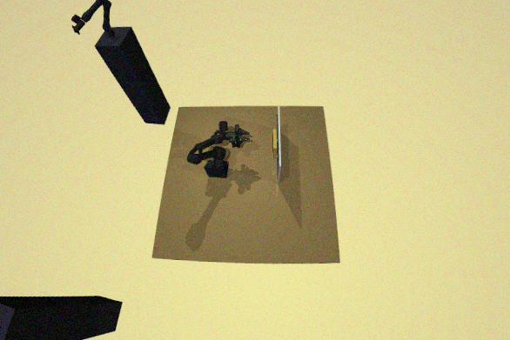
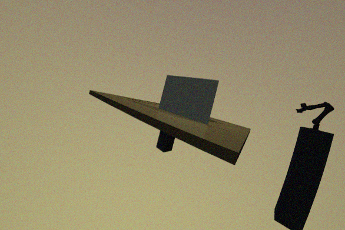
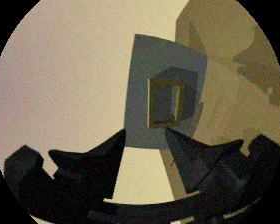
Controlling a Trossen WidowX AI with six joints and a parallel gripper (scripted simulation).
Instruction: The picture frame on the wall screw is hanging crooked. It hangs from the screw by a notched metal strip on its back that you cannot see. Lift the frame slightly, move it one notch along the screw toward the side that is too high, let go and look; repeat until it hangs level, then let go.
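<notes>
The yellow picture frame is 190 mm ahead of my gripper tip, 90 mm below it and 10 mm to the left of it. Also, from my gripper tip: thin upright wall 200 mm ahead, 100 mm below, 10 mm to the left.
</notes>
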